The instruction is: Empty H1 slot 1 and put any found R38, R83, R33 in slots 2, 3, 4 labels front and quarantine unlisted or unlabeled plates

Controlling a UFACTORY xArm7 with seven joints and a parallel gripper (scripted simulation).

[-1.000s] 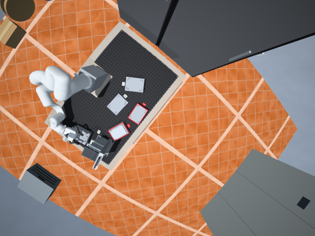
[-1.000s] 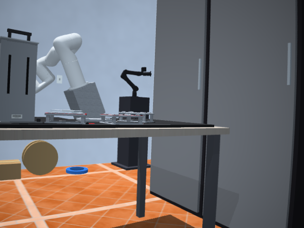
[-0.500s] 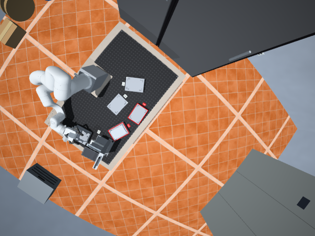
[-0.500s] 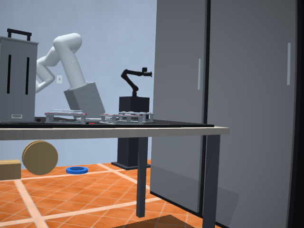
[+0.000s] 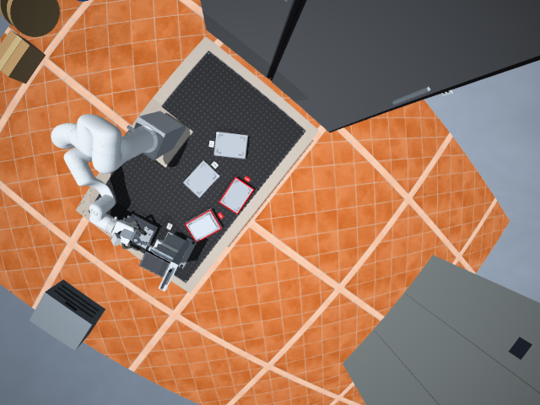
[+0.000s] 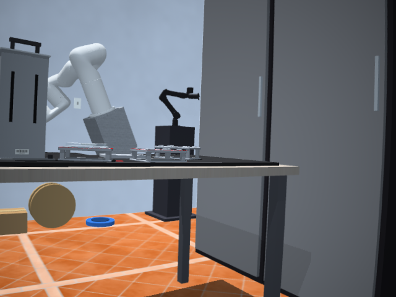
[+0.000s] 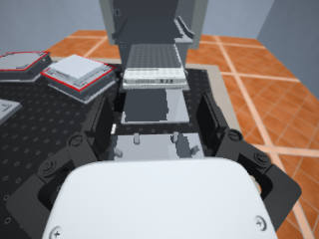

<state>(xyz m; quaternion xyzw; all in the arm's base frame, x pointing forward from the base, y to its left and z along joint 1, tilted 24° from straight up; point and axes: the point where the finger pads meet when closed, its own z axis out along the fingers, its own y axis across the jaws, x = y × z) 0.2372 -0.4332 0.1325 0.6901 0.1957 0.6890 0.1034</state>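
Right now my hand is 13 cm short of the white well plate, 2 cm to the right of it and 2 cm above it. From my hand the other things lie so: RG label: 16 cm behind, 13 cm below, 2 cm to the right; plate labelled R83: 13 cm ahead, 9 cm above, 2 cm to the left; black well plate: 14 cm above, 13 cm ahead, 2 cm to the left.
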